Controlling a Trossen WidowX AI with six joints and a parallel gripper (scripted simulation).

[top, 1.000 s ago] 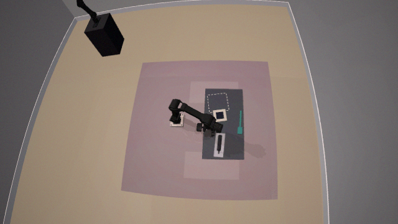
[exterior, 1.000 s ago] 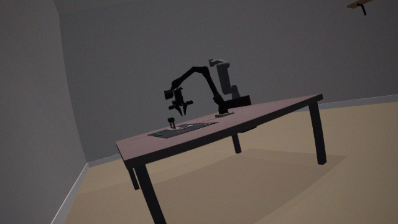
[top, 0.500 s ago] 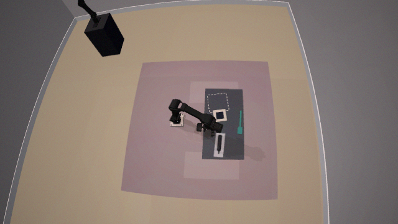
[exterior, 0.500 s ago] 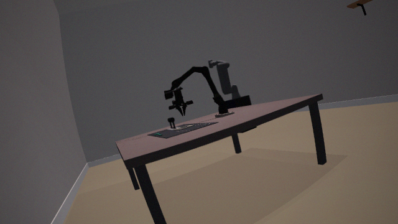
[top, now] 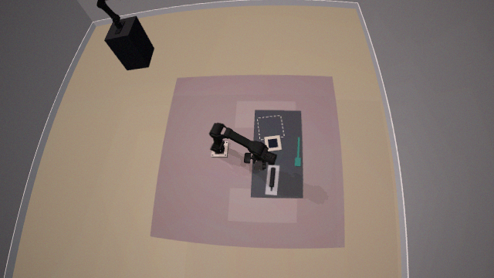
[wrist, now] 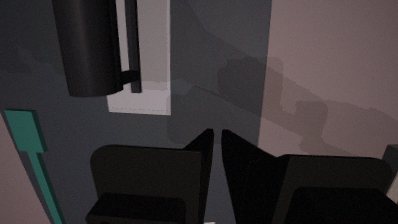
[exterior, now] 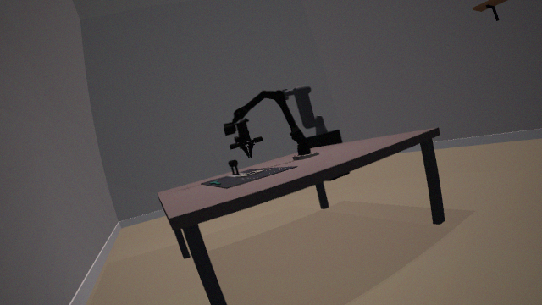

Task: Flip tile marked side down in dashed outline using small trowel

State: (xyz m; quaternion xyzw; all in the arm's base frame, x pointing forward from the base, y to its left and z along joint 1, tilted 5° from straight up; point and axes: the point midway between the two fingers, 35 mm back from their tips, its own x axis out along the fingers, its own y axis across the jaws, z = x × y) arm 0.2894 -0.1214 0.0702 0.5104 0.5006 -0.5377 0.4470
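Now: gripper tip 12 cm short of the dark mat, 10 cm to the right of it and 10 cm above it. From my gripper tip the other things lie so: tile (8 cm ahead, 16 cm to the left, 7 cm below); teal long-handled tool (25 cm ahead, 8 cm to the left, 7 cm below).
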